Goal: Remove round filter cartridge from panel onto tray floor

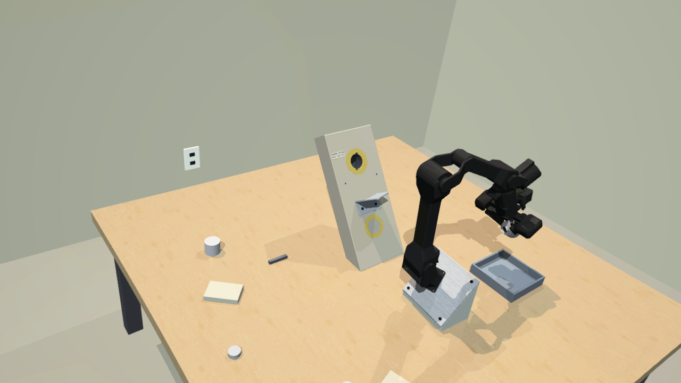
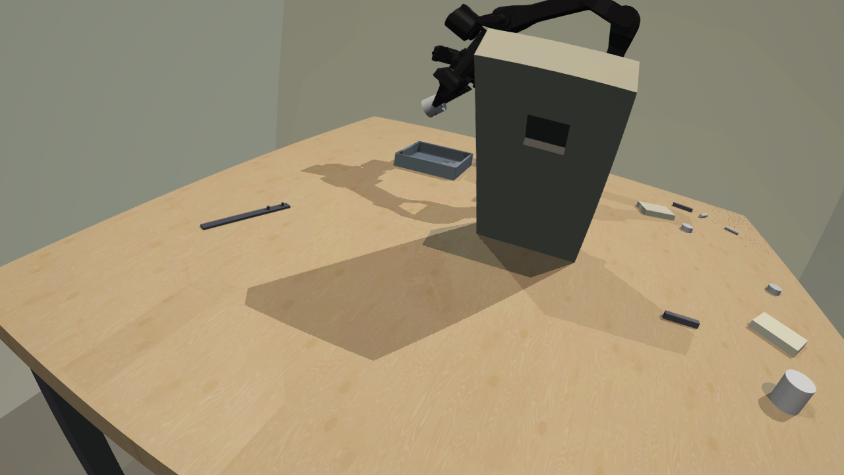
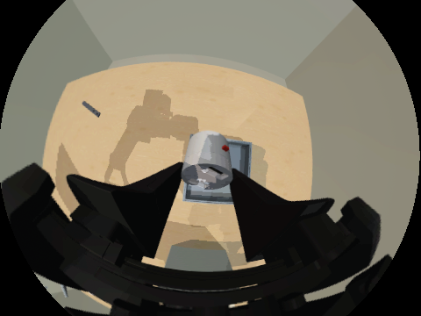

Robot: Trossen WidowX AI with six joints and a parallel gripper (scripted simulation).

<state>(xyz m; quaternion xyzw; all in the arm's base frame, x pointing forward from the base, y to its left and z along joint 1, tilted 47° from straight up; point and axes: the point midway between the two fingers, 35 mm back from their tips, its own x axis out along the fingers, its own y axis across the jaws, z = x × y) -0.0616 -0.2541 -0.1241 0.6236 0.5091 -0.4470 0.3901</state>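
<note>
The grey tray is 40 mm behind my gripper tip and 150 mm below it. From my gripper tip the other things lie so: round grey filter cartridge: right at my gripper tip; grey service panel: 380 mm ahead, 250 mm to the left, 20 mm above.
</note>
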